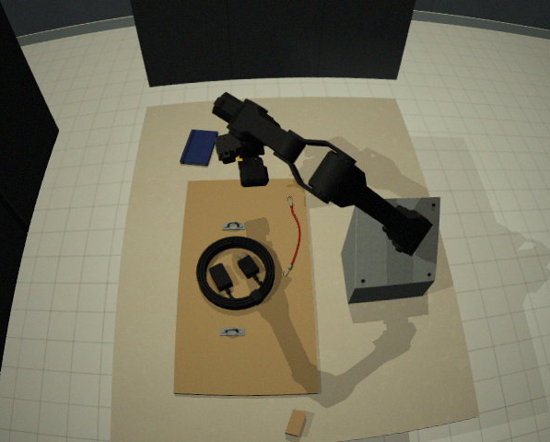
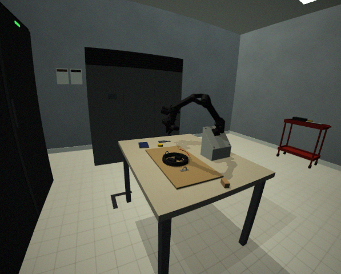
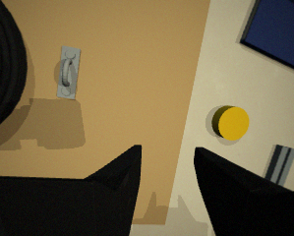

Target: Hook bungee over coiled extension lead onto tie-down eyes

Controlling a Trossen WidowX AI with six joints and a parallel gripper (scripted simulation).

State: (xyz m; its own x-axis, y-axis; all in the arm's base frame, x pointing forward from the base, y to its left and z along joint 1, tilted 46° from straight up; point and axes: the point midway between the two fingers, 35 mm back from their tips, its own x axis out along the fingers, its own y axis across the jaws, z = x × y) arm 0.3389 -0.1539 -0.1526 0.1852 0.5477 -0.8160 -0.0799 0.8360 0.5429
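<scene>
My gripper is now 22 cm to the right of the extension lead coil, 17 cm above it and 5 cm short of it. From my hand the other things lie so: grey tool: 26 cm to the right, 19 cm below, 10 cm behind; then board: 22 cm to the left, 19 cm below, 3 cm ahead; then yellow disc: 19 cm below, 16 cm to the right.
</scene>
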